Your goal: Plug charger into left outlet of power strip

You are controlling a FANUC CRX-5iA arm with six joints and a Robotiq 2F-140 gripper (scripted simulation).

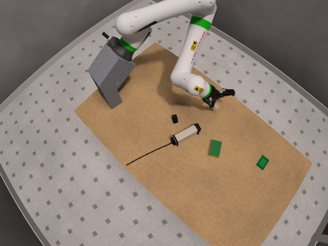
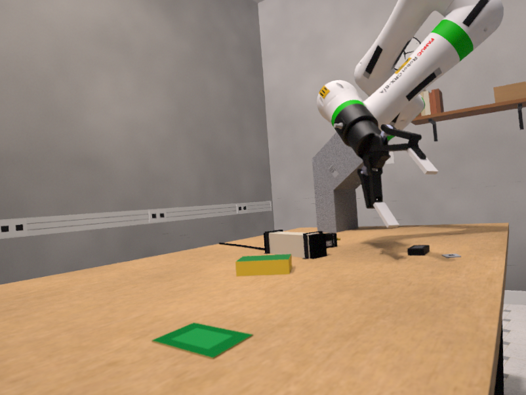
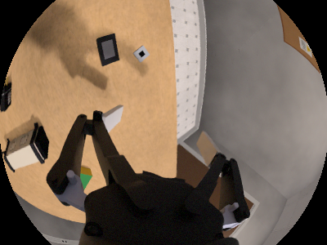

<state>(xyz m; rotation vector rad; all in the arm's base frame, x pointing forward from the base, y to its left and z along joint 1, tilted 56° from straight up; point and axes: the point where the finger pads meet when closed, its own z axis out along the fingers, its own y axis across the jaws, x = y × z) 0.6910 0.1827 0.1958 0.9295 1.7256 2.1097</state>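
Now: the charger 270 mm to the right of my hand, 220 mm behind it and 110 mm below it. Also, from my hand: tiny grey square (130 mm below, 90 mm behind, 60 mm to the left); flat green tile (450 mm ahead, 130 mm to the right, 130 mm below); green-topped yellow block (270 mm to the right, 120 mm below, 120 mm ahead).
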